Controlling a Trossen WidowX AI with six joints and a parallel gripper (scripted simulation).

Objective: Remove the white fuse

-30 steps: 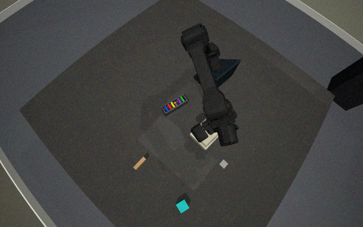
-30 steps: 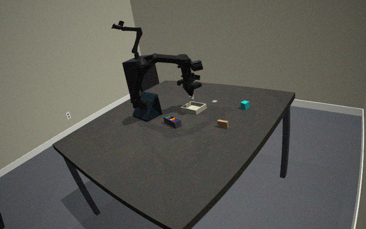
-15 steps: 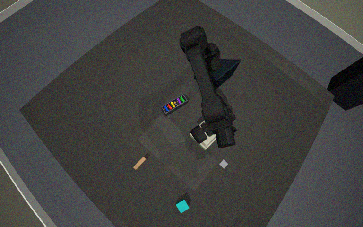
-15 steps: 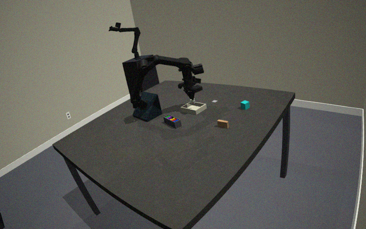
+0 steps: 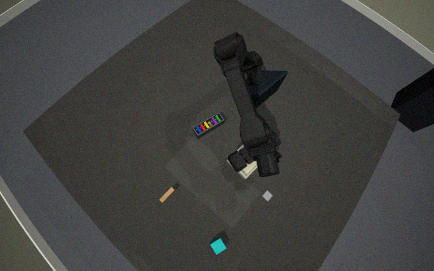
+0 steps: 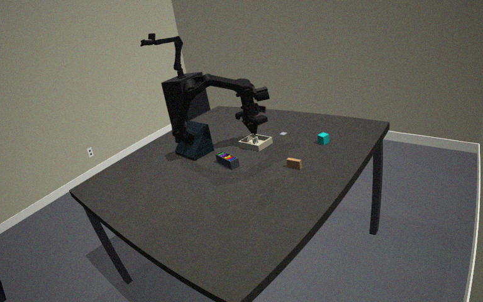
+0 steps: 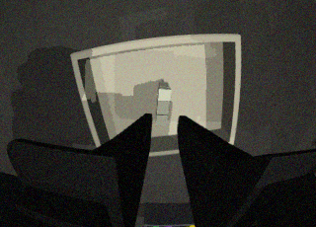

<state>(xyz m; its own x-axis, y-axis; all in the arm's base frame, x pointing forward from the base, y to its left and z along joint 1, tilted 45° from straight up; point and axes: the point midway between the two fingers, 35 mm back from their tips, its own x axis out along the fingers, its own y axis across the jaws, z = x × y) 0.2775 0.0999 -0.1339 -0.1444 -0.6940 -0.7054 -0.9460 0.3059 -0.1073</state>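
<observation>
The white fuse lies 3 cm below my gripper tip. The rest, counted from my gripper tip: cream tray (5 cm below); then tan block (30 cm ahead, 14 cm to the right, 4 cm below); then small grey square (6 cm ahead, 15 cm to the left, 6 cm below).
</observation>
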